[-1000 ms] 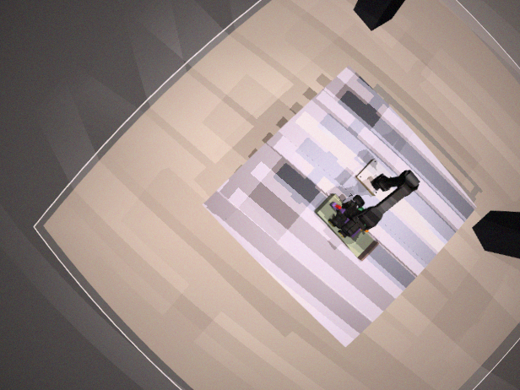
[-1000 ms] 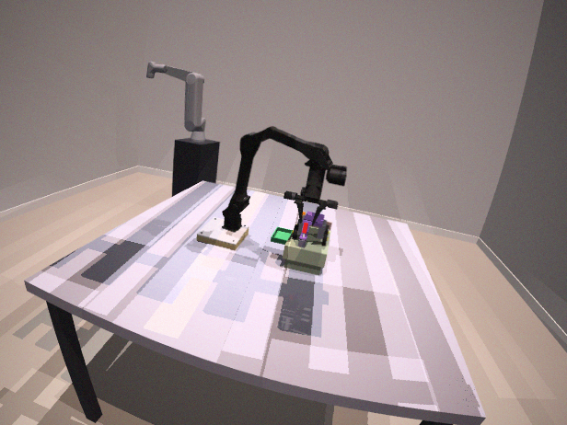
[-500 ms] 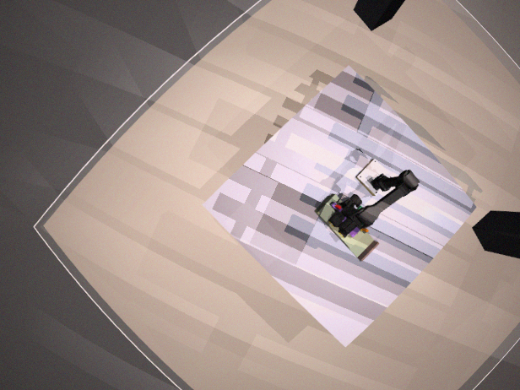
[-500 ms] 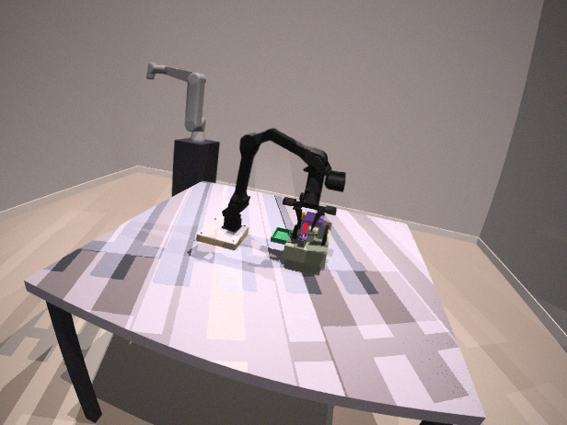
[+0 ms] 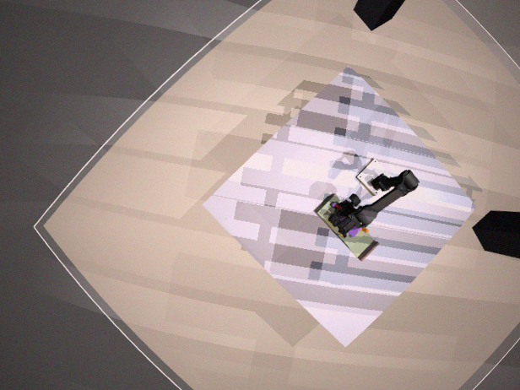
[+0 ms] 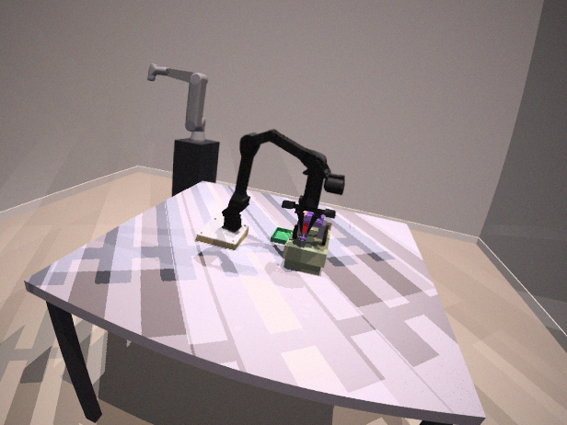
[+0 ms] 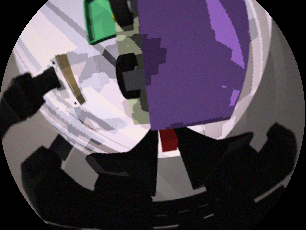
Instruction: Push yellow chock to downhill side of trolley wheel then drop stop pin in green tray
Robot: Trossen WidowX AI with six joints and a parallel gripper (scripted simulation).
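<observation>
Right now my gripper tip is right at the red-headed stop pin. Round my gripper tip: yellow chock: 190 mm to the left, 70 mm behind, 50 mm below; pale green ramp: 110 mm to the left, 80 mm below; purple trolley: 110 mm to the left, 20 mm below.
</observation>
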